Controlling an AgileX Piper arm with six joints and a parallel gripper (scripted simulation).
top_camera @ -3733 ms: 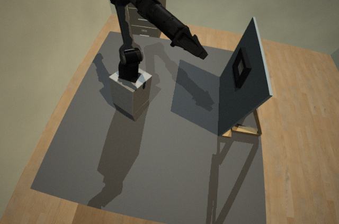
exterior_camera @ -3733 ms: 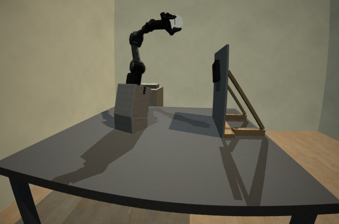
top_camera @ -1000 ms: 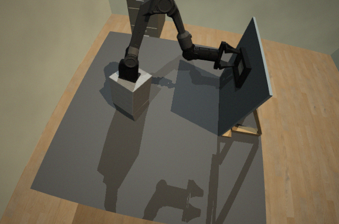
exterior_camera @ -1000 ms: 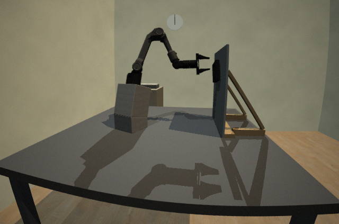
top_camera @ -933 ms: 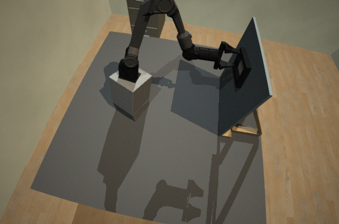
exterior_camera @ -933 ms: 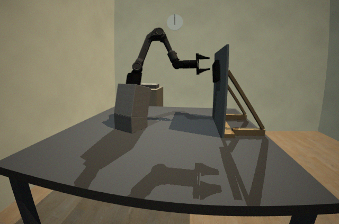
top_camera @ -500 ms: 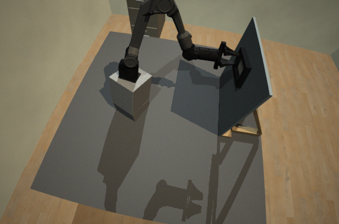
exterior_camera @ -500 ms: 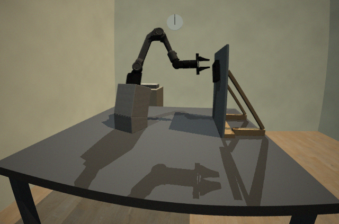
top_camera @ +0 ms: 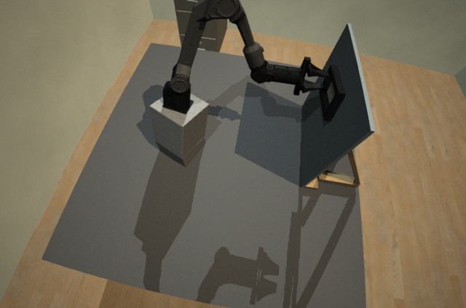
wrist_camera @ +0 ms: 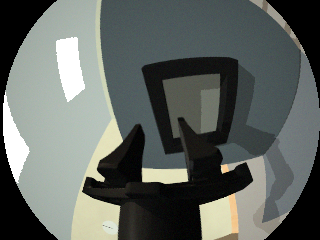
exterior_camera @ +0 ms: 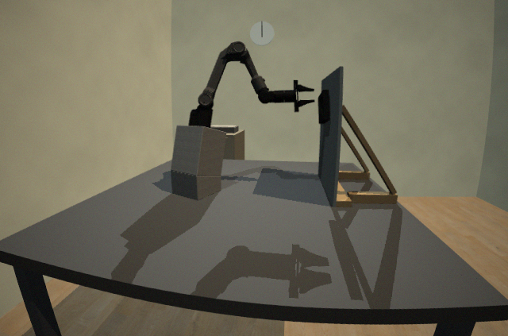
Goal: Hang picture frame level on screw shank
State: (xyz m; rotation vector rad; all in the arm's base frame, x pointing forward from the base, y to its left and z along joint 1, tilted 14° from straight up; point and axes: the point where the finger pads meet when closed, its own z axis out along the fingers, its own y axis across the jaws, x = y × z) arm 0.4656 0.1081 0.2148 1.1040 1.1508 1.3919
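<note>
My hand is 60 mm short of the black picture frame, 60 mm above it and 10 mm to the right of it. From my hand the other things lie so: upright board: 170 mm below, 70 mm ahead.
</note>
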